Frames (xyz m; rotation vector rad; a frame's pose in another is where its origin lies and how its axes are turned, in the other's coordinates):
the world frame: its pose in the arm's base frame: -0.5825 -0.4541 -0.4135 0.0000 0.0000 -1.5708
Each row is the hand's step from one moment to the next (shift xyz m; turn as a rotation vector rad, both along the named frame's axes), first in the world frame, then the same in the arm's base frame.
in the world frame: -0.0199 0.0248 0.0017 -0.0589 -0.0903 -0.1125
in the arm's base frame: 0.0248 0.0199 0.0017 -0.0903 0.0589 -0.1125
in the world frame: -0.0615 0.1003 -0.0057 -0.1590 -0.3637 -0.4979
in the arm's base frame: 0.1003 0.0615 -0.0057 -0.3637 0.1590 -0.4979
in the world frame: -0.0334 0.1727 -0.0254 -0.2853 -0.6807 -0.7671
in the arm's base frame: 0.1727 0.0334 -0.0254 -0.6807 0.2853 -0.7671
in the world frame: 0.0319 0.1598 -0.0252 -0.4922 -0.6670 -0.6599
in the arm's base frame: 0.1598 -0.0319 -0.0252 -0.6670 0.4922 -0.6599
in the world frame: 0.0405 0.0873 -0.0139 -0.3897 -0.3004 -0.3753
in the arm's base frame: 0.0873 -0.0405 -0.0139 -0.3004 0.3897 -0.3753
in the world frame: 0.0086 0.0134 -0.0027 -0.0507 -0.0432 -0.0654
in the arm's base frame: 0.0134 -0.0086 -0.0027 -0.0432 0.0507 -0.0654
